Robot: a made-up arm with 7 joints. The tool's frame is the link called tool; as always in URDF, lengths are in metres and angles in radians. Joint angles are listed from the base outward.
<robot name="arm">
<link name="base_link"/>
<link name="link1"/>
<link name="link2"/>
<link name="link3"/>
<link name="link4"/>
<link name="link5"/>
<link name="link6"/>
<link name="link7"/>
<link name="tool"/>
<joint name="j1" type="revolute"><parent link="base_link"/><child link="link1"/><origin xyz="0 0 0.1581" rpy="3.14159 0 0"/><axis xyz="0 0 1"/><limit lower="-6.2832" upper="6.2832"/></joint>
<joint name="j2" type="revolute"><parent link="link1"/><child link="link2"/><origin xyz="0 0.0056 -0.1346" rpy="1.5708 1.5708 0"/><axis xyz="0 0 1"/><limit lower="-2.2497" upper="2.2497"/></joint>
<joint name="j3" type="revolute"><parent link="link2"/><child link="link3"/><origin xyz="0.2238 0 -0.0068" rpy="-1.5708 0 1.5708"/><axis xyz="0 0 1"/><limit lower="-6.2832" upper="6.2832"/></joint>
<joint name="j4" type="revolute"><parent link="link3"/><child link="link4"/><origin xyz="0 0.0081 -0.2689" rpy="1.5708 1.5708 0"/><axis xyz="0 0 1"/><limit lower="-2.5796" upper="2.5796"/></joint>
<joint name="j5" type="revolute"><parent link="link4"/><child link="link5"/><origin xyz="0.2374 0 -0.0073" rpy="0 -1.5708 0"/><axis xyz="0 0 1"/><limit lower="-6.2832" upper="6.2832"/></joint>
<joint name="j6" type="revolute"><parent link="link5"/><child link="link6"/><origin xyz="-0.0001 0 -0.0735" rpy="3.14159 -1.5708 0"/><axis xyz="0 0 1"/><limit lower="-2.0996" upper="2.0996"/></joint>
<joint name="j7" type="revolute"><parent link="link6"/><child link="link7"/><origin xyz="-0.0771 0 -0.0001" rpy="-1.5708 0 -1.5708"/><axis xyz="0 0 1"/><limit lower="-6.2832" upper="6.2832"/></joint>
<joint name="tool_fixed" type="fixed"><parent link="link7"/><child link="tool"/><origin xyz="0 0 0" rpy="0 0 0"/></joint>
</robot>
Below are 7 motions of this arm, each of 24 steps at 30 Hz.
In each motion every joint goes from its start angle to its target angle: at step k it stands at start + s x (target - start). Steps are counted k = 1, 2, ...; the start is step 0. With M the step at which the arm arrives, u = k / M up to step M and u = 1 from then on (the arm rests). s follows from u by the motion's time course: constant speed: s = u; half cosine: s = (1 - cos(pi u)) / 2; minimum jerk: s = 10 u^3 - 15 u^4 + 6 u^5.
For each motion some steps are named. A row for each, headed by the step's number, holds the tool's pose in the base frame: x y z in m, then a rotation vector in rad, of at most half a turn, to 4 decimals.
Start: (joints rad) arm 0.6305 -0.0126 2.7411 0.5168 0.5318 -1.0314 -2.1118
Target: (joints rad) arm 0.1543 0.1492 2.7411 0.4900 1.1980 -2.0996 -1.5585
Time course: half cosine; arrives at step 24
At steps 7, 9, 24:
7: -0.1101 -0.0320 1.1082 -1.7692 2.1002 1.2868
9: -0.0919 -0.0509 1.1009 -1.6713 2.0787 1.5236
24: 0.0164 -0.1005 1.0405 0.8414 -1.2910 -2.3347

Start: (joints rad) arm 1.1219 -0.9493 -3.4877 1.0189 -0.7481 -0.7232 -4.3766
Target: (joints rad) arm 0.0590 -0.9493 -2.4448 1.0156 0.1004 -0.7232 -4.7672
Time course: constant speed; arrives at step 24
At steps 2, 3, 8, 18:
2: -0.4234 0.6292 0.4716 1.5688 0.6153 -0.2255
3: -0.4416 0.6170 0.4721 1.5944 0.6194 -0.1593
8: -0.5272 0.5456 0.4793 1.7144 0.6513 0.1792
18: -0.6600 0.3573 0.5136 1.9161 0.7364 0.8724

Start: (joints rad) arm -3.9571 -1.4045 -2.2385 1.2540 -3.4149 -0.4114 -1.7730
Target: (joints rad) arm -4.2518 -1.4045 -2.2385 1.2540 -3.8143 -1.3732 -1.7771
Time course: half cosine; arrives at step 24
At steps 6, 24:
6: 0.6056 0.2744 0.1635 -0.1147 -0.7645 -1.3149
24: 0.4548 0.4090 0.1567 -0.6099 -0.1472 -1.5138

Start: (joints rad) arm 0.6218 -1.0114 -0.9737 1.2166 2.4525 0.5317 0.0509
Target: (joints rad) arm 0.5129 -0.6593 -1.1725 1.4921 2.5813 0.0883 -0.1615
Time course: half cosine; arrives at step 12
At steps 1, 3, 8, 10, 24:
1: -0.2026 0.4530 0.8316 0.8271 -2.7759 0.6184
3: -0.1730 0.4425 0.8383 0.8292 -2.6516 0.5932
8: -0.0459 0.4009 0.8316 0.8457 -2.0545 0.4922
10: -0.0134 0.3906 0.8189 0.8469 -1.8701 0.4681
24: -0.0024 0.3871 0.8132 0.8463 -1.8025 0.4601

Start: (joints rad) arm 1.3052 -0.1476 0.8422 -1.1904 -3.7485 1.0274 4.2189
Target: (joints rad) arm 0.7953 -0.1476 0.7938 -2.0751 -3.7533 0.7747 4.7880
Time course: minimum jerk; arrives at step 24
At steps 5, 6, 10, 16, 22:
5: 0.1005 0.3990 0.8000 0.5715 -0.9287 1.9123
6: 0.0939 0.4015 0.7882 0.5715 -0.9060 1.9455
10: 0.0478 0.4063 0.7142 0.5660 -0.7600 2.1578
16: -0.0412 0.3623 0.5850 0.5303 -0.4648 2.5634
22: -0.0755 0.3196 0.5323 0.5014 -0.3110 2.7551

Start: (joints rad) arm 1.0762 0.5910 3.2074 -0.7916 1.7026 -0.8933 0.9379
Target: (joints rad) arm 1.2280 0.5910 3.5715 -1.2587 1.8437 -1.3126 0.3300
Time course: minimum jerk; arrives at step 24
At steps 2, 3, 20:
2: 0.2306 -0.5835 0.7778 -1.4200 1.1542 0.2974
3: 0.2284 -0.5843 0.7762 -1.4153 1.1589 0.2903
20: 0.0136 -0.5899 0.6620 -1.1230 1.6431 -0.3236

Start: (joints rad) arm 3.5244 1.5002 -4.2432 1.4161 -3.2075 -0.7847 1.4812
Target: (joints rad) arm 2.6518 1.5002 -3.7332 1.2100 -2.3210 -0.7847 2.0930
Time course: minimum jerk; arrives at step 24
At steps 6, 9, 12, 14, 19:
6: -0.3736 0.4512 0.5262 2.2463 1.1674 -1.6828
9: -0.4515 0.3683 0.5600 2.3199 1.1563 -1.3768
12: -0.5298 0.2354 0.5990 2.4428 1.1497 -1.0097
14: -0.5640 0.1323 0.6217 2.5448 1.1473 -0.7882
19: -0.5794 -0.0718 0.6534 2.7717 1.1388 -0.4651

